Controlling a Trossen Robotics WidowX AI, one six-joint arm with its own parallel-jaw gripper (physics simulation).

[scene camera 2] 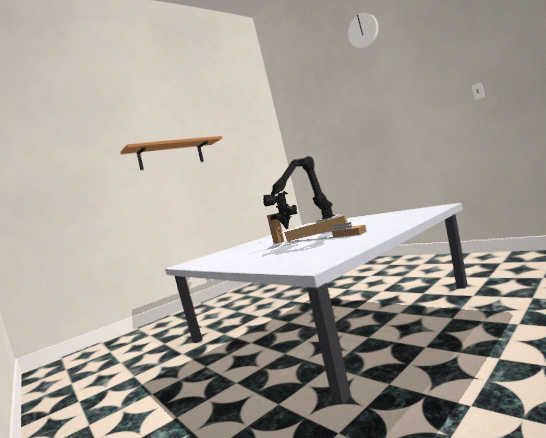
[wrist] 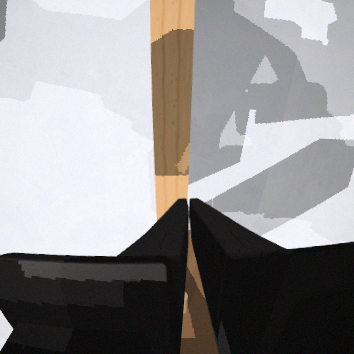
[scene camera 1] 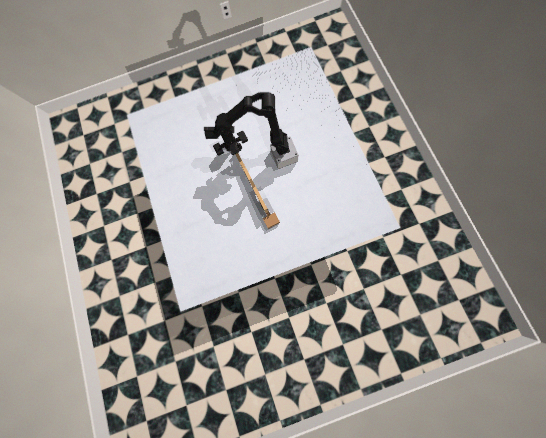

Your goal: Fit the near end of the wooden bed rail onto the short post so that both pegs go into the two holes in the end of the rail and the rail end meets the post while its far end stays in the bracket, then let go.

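Pixels of known places: gripper, between the fingertips: (scene camera 2: 287,229) (wrist: 187,206); arm's base, origin of its link: (scene camera 2: 328,217) (scene camera 1: 282,148).
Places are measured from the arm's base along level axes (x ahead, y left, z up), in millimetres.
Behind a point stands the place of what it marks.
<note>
The wooden rail (scene camera 1: 252,184) {x 232, y 144, z 6 mm} (scene camera 2: 316,228) {x 242, y 119, z -24 mm} (wrist: 172,105) {x 256, y -48, z -12 mm} lies lengthwise. Its far end is at the grey bracket (scene camera 2: 342,226) {x 221, y 295, z -27 mm} beside a wooden block (scene camera 1: 271,221) {x 202, y 369, z -44 mm} (scene camera 2: 350,231) {x 241, y 349, z -58 mm}. The short wooden post (scene camera 2: 275,230) {x 301, y -167, z 0 mm} stands upright by the rail's near end, with a narrow gap seeming to show between them in scene camera 2. A brown part of the post (wrist: 201,327) {x 286, y -162, z 18 mm} shows between the finger bodies in the wrist view. My gripper (scene camera 1: 235,152) {x 269, y -95, z -4 mm} (scene camera 2: 286,227) {x 269, y -95, z -4 mm} (wrist: 187,206) {x 269, y -95, z -4 mm} is shut and empty, its tips pointing down over the rail's near end. The pegs and holes are hidden.
The white table (scene camera 1: 320,210) {x -84, y 399, z -79 mm} (scene camera 2: 240,265) {x 748, y 86, z -80 mm} carries these parts. The arm's grey base (scene camera 1: 285,156) {x 2, y 51, z 1 mm} stands to the right of the rail in scene camera 1. A wall shelf (scene camera 2: 170,144) hangs away from the table.
</note>
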